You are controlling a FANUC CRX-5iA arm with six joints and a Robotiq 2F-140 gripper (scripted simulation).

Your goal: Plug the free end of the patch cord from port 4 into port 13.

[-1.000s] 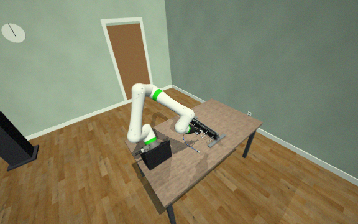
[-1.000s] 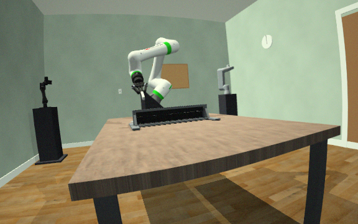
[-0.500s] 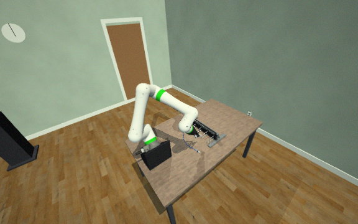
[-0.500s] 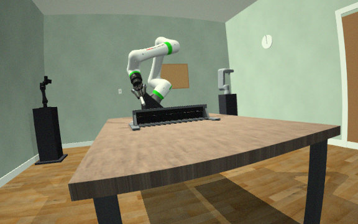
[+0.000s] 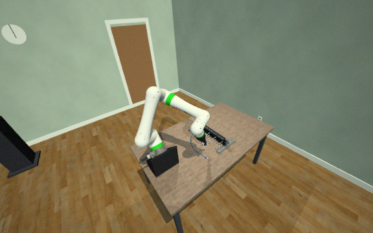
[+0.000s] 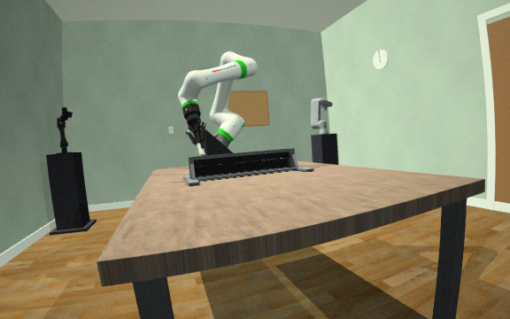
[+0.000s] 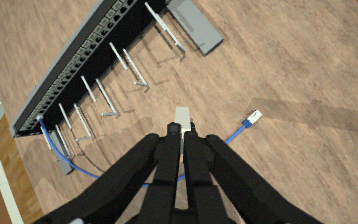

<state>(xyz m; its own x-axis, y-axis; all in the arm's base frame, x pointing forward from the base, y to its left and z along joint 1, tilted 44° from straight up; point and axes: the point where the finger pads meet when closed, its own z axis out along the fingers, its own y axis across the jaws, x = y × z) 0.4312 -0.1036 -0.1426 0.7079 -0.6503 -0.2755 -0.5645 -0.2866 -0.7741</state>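
Now: hand 12 cm above the free end of patch cord, 7 cm to the left of it and 4 cm past it.
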